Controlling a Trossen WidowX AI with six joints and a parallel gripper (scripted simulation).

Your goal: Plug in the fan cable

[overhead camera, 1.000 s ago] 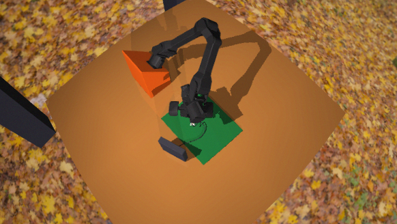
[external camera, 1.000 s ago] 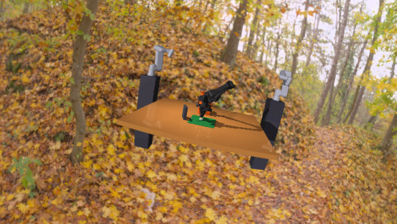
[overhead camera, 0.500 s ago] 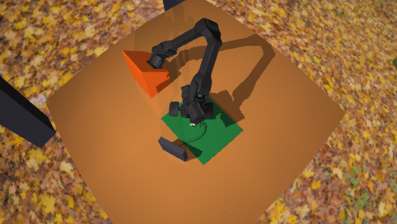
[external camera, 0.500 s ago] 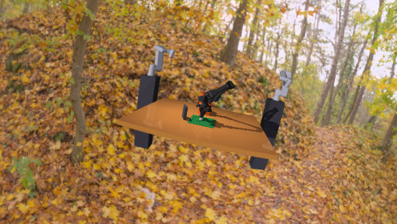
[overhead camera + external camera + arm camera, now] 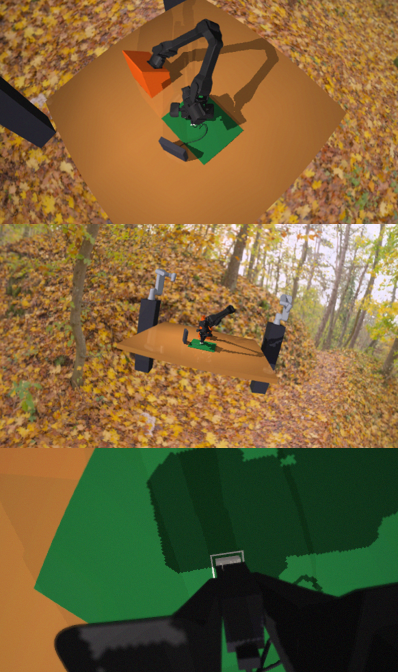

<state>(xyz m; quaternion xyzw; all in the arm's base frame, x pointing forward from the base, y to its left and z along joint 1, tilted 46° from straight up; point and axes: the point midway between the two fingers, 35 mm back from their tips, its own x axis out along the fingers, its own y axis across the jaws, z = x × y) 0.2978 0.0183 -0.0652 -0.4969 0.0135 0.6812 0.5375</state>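
Now: the dark plug 10 mm to the right of my gripper tip, 10 mm ahead of it and 10 mm above it. From my gripper tip the other things lie so: green board: 40 mm below, 40 mm ahead, 10 mm to the left; then white four-pin fan header: 30 mm below, 10 mm to the right; then dark flat fan: 160 mm to the right, 50 mm ahead, 30 mm above.
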